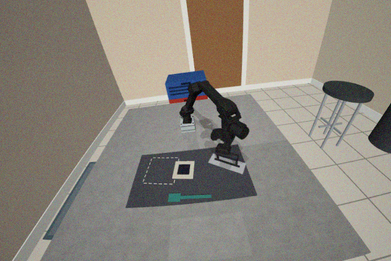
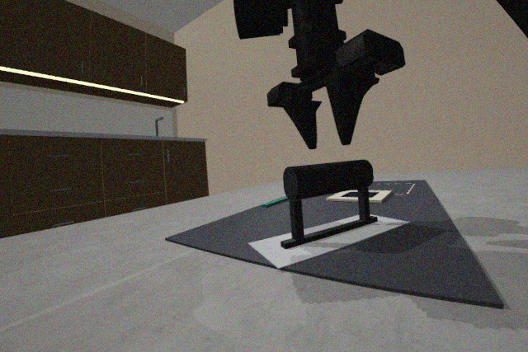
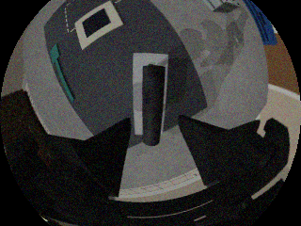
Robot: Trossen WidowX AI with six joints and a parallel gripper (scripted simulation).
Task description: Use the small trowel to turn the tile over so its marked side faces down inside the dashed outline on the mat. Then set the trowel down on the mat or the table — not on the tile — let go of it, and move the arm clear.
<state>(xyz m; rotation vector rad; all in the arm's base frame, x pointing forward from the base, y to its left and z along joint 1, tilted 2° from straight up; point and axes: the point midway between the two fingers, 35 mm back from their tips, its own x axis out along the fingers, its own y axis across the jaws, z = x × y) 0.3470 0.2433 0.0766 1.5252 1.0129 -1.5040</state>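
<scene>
The grey plate tool lies 1 cm behind my gripper tip, 2 cm to the right of it and 7 cm below it. From my gripper tip the other things lie so: dark mat 5 cm ahead, 22 cm to the right, 13 cm below; teal trowel 19 cm ahead, 23 cm to the right, 11 cm below; cream tile 3 cm ahead, 25 cm to the right, 10 cm below.
</scene>
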